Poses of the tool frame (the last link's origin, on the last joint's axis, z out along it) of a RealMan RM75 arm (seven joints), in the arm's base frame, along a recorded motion.
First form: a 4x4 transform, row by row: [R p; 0 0 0 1], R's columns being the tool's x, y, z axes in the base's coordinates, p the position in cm. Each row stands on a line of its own.
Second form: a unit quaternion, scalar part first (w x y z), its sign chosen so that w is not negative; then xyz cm. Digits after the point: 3 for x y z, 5 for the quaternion.
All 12 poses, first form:
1:
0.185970 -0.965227 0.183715 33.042
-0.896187 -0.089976 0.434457 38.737
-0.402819 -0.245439 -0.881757 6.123
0 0 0 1
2:
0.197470 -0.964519 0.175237 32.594
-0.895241 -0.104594 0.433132 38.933
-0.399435 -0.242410 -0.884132 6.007
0 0 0 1
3:
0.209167 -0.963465 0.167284 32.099
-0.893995 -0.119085 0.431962 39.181
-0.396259 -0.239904 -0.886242 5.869
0 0 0 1
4:
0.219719 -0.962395 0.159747 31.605
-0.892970 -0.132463 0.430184 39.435
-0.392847 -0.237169 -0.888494 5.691
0 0 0 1
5:
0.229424 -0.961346 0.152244 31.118
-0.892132 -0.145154 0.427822 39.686
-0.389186 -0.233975 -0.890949 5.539
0 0 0 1
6:
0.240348 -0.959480 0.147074 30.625
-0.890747 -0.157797 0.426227 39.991
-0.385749 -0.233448 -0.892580 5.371
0 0 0 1
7:
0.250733 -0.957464 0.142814 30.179
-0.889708 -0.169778 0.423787 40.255
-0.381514 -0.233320 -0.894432 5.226
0 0 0 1
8:
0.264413 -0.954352 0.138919 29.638
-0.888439 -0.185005 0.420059 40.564
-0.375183 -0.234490 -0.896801 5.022
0 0 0 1
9:
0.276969 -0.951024 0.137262 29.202
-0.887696 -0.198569 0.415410 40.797
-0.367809 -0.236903 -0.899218 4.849
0 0 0 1
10:
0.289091 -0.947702 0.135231 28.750
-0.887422 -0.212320 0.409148 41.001
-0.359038 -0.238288 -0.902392 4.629
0 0 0 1
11:
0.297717 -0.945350 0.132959 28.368
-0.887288 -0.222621 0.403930 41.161
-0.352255 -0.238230 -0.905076 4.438
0 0 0 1
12:
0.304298 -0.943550 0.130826 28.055
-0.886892 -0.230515 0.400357 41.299
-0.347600 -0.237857 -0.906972 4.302
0 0 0 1
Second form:
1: 0.23143 -0.73446 0.63360 0.07458 33.042 38.737 6.123
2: 0.22844 -0.73929 0.62890 0.07582 32.594 38.933 6.007
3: 0.22574 -0.74406 0.62410 0.07693 32.099 39.181 5.869
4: 0.22291 -0.74844 0.61974 0.07786 31.605 39.435 5.691
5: 0.21984 -0.75258 0.61571 0.07871 31.118 39.686 5.539
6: 0.21793 -0.75676 0.61124 0.07885 30.625 39.991 5.371
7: 0.21594 -0.76075 0.60703 0.07844 30.179 40.255 5.226
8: 0.21366 -0.76587 0.60154 0.07712 29.638 40.564 5.022
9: 0.21165 -0.77051 0.59659 0.07480 29.202 40.797 4.849
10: 0.20879 -0.77521 0.59182 0.07218 28.750 41.001 4.629
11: 0.20617 -0.77869 0.58837 0.07041 28.368 41.161 4.438
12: 0.20421 -0.78131 0.58570 0.06936 28.055 41.299 4.302
